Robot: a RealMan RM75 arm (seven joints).
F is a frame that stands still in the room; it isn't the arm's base.
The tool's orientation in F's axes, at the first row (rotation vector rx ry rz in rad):
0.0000, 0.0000, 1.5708
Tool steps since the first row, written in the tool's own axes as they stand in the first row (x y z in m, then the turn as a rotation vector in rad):
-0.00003, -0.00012, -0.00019, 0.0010, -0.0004, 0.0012
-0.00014, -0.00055, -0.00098, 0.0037, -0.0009, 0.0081
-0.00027, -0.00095, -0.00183, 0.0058, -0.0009, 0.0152
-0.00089, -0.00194, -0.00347, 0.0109, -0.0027, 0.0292
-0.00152, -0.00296, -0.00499, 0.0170, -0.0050, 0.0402
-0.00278, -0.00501, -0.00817, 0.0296, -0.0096, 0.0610
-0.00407, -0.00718, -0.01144, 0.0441, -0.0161, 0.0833
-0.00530, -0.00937, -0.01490, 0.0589, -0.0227, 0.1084
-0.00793, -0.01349, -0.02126, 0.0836, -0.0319, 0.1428
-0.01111, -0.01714, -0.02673, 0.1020, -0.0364, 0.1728
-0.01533, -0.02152, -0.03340, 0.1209, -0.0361, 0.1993
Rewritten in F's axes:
0.00012, -0.00003, -0.00019, 0.0004, 0.0010, 0.0012
0.00055, -0.00014, -0.00098, 0.0009, 0.0037, 0.0081
0.00095, -0.00027, -0.00183, 0.0009, 0.0058, 0.0152
0.00194, -0.00089, -0.00347, 0.0027, 0.0109, 0.0292
0.00296, -0.00152, -0.00499, 0.0050, 0.0170, 0.0402
0.00501, -0.00278, -0.00817, 0.0096, 0.0296, 0.0610
0.00718, -0.00407, -0.01144, 0.0161, 0.0441, 0.0833
0.00937, -0.00530, -0.01490, 0.0227, 0.0589, 0.1084
0.01349, -0.00793, -0.02126, 0.0319, 0.0836, 0.1428
0.01714, -0.01111, -0.02673, 0.0364, 0.1020, 0.1728
0.02152, -0.01533, -0.03340, 0.0361, 0.1209, 0.1993

